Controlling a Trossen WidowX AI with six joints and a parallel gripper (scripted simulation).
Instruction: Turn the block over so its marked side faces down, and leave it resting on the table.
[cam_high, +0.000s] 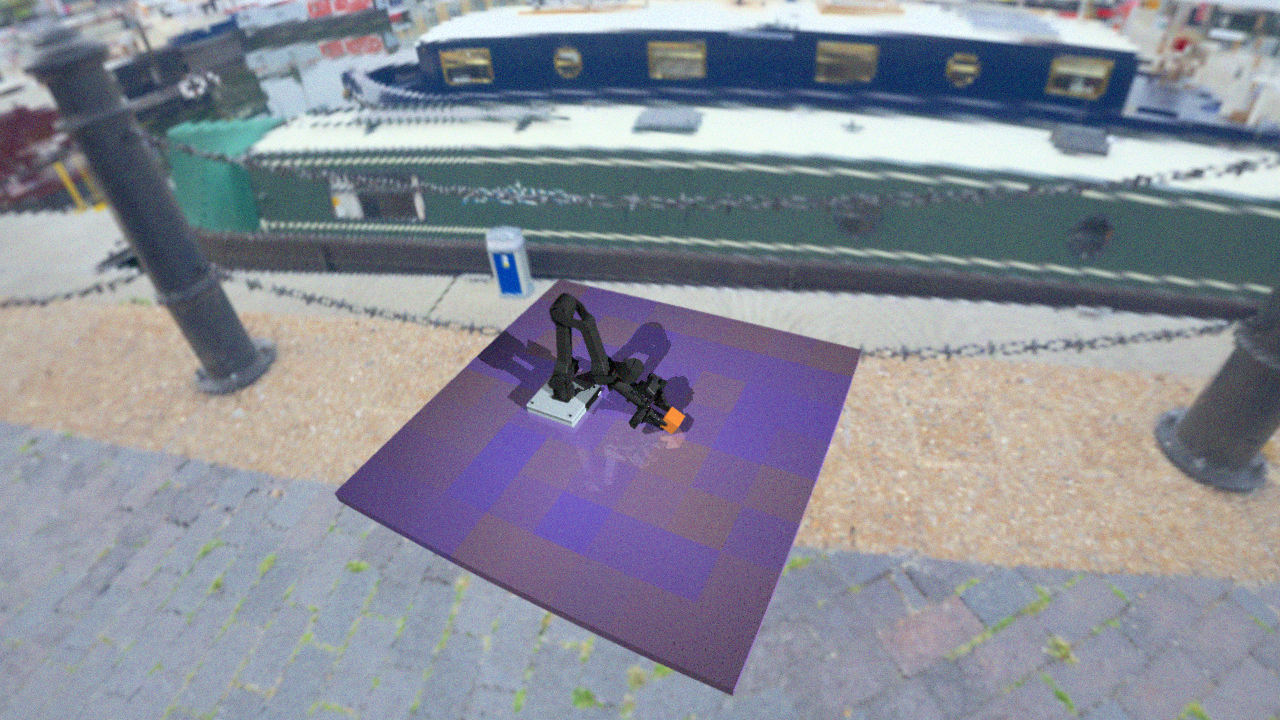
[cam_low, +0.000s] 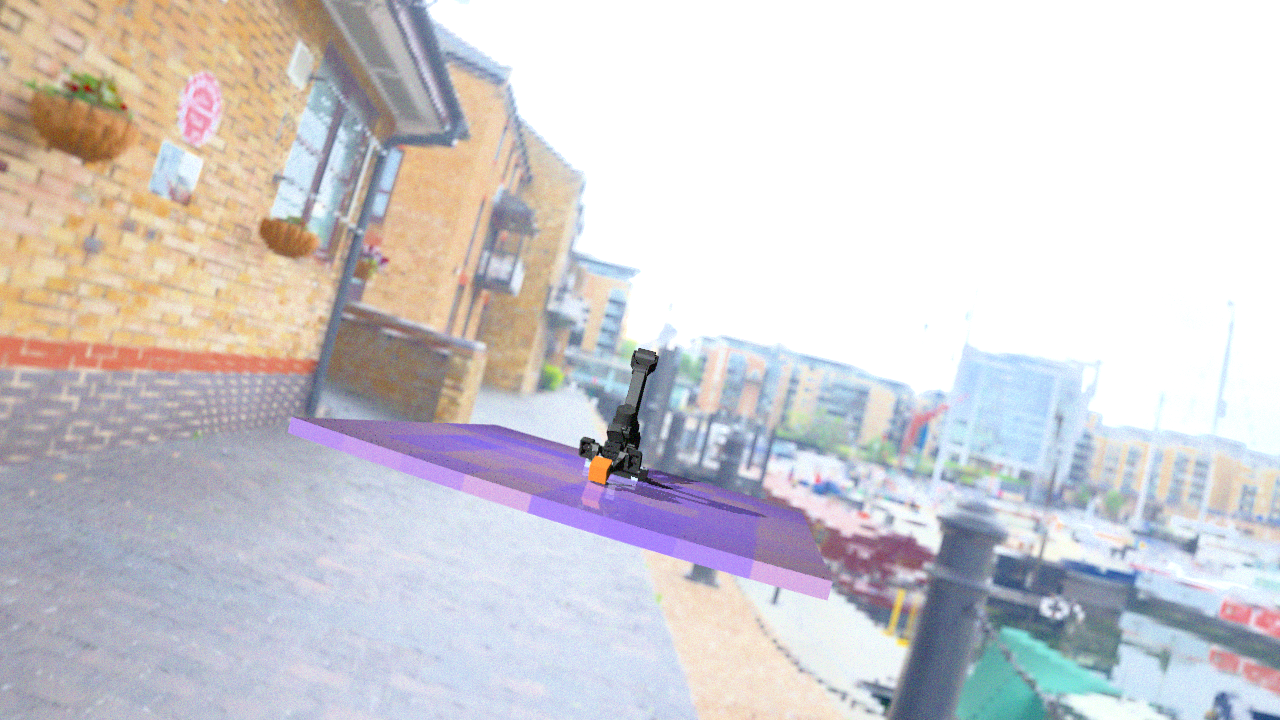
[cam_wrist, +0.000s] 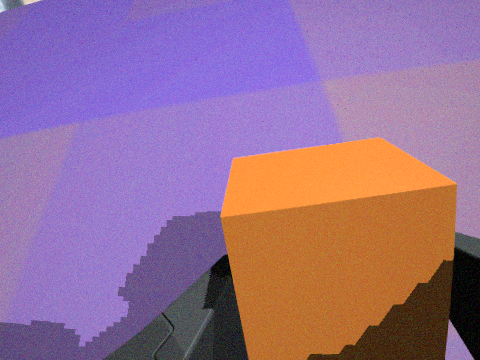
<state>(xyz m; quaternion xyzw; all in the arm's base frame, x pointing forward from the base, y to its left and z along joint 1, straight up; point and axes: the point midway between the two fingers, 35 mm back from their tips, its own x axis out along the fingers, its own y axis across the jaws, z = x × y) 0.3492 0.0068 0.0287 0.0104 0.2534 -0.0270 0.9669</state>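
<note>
Right now my gripper tip is 10 mm above the orange block.
</note>
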